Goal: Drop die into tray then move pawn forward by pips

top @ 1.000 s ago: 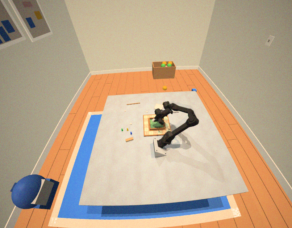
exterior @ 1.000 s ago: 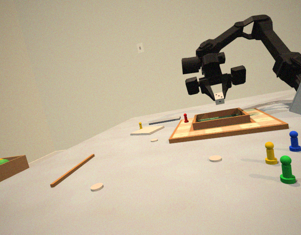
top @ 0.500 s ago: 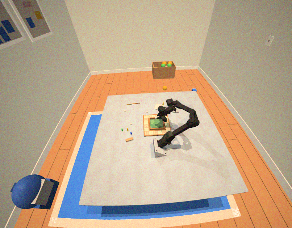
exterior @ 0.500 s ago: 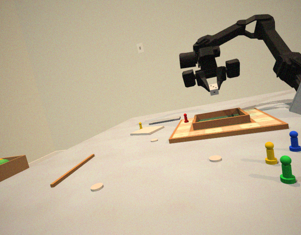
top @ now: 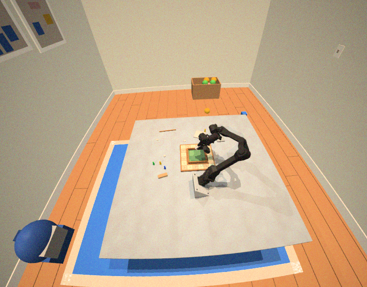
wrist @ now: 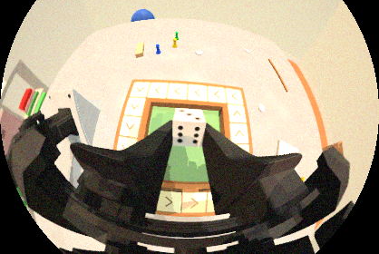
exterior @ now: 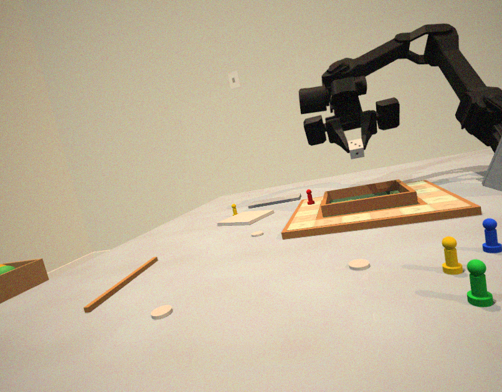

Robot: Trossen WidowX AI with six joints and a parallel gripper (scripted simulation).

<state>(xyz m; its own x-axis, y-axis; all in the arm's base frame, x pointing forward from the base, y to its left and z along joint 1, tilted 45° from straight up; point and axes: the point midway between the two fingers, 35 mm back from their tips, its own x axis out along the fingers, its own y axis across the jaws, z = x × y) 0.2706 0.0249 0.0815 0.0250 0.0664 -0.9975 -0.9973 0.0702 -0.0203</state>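
The white die lies 10 mm below my gripper tip. Round my gripper tip: red pawn (110 mm ahead, 90 mm below, 80 mm to the right); blue pawn (280 mm to the left, 100 mm below, 90 mm behind); flat card (270 mm ahead, 110 mm below, 80 mm to the right).
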